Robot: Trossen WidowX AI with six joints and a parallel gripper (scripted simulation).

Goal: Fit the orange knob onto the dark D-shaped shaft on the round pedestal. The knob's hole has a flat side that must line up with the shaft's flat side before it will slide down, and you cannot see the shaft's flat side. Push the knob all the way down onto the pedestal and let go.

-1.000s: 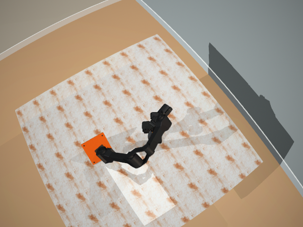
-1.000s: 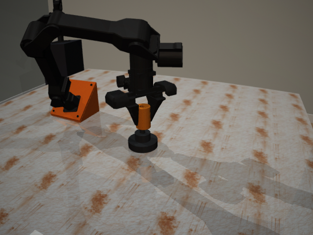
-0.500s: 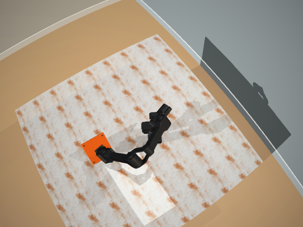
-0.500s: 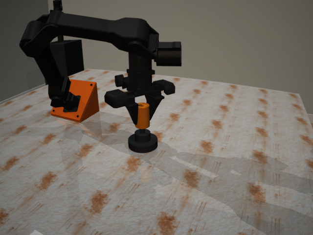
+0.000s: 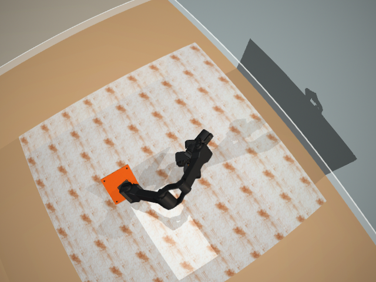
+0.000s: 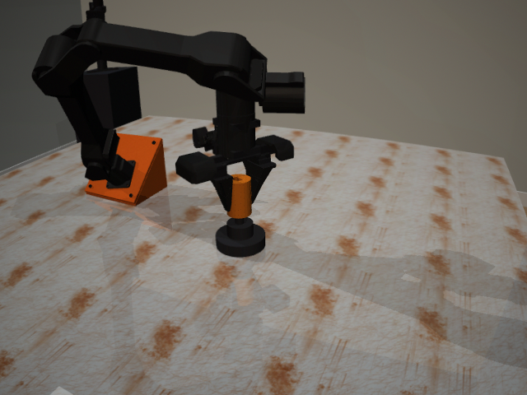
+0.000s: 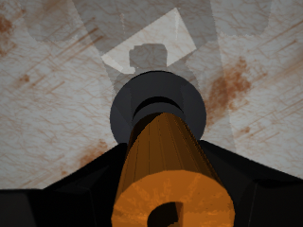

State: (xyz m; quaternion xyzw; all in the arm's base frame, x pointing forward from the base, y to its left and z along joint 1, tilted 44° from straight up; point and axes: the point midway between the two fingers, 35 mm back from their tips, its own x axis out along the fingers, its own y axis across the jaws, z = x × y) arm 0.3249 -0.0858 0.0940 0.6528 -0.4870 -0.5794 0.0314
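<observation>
Now: the orange knob 20 mm above my gripper tip. From my gripper tip the other things lie so: dark round pedestal: 40 mm below.
</observation>
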